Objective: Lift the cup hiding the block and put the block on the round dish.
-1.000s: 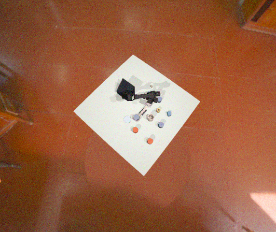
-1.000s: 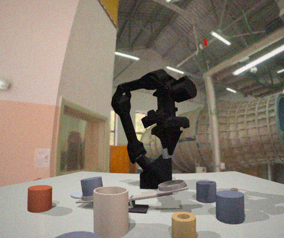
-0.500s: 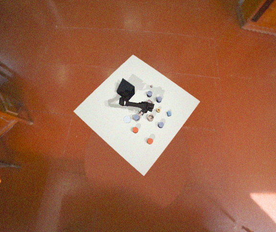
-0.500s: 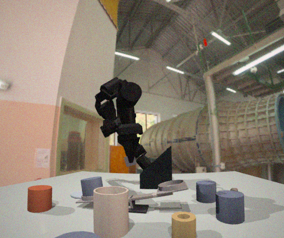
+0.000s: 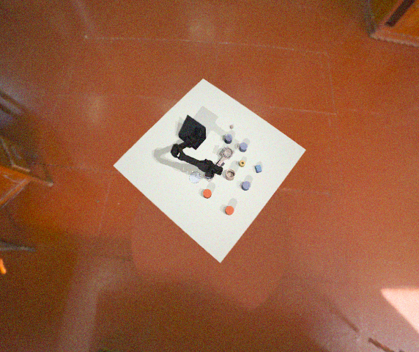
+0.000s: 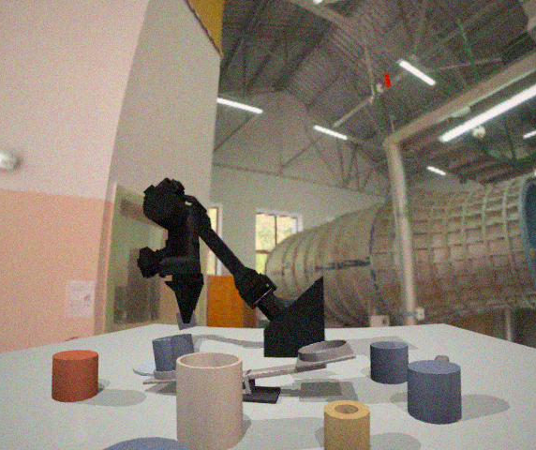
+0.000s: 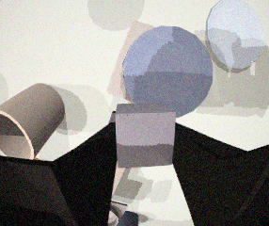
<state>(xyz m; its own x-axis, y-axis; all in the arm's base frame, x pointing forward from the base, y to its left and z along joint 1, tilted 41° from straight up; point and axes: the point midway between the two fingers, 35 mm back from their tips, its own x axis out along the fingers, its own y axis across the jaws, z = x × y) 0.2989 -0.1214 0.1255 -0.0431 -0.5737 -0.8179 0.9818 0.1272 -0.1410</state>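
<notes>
My gripper tip is 120 mm past the round dish, 100 mm to the left of it and 120 mm above it. The rest, counted from my gripper tip: tan hollow cup 140 mm ahead, 70 mm to the left, 80 mm below; blue cube 330 mm ahead, 260 mm to the left, 100 mm below; grey block 10 mm above.
</notes>
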